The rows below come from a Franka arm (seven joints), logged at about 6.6 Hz.
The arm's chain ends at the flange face. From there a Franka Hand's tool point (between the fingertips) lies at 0.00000 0.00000 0.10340 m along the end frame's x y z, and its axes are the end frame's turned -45 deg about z.
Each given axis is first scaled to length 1.
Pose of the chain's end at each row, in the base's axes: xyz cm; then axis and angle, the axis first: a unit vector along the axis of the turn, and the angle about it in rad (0 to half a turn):
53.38, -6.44, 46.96, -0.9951, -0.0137, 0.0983, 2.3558
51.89, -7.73, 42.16, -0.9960, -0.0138, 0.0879, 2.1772
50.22, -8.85, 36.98, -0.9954, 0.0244, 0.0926, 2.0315
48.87, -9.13, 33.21, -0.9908, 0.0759, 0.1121, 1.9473
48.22, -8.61, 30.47, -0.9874, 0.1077, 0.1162, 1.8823
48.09, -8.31, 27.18, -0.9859, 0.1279, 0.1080, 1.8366
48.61, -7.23, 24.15, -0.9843, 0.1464, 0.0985, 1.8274
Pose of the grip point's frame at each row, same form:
51.55, 0.81, 39.82, -0.9164, -0.3945, -0.0680, 2.3436
50.35, 0.71, 36.39, -0.9120, -0.3927, -0.1187, 2.1896
49.07, 0.40, 32.51, -0.9223, -0.3558, -0.1507, 2.0549
48.03, 0.52, 29.59, -0.9388, -0.3072, -0.1557, 1.9650
47.73, 1.28, 27.48, -0.9459, -0.2762, -0.1701, 1.9042
47.98, 1.71, 24.62, -0.9478, -0.2559, -0.1902, 1.8701
48.82, 2.80, 21.65, -0.9503, -0.2376, -0.2010, 1.8691

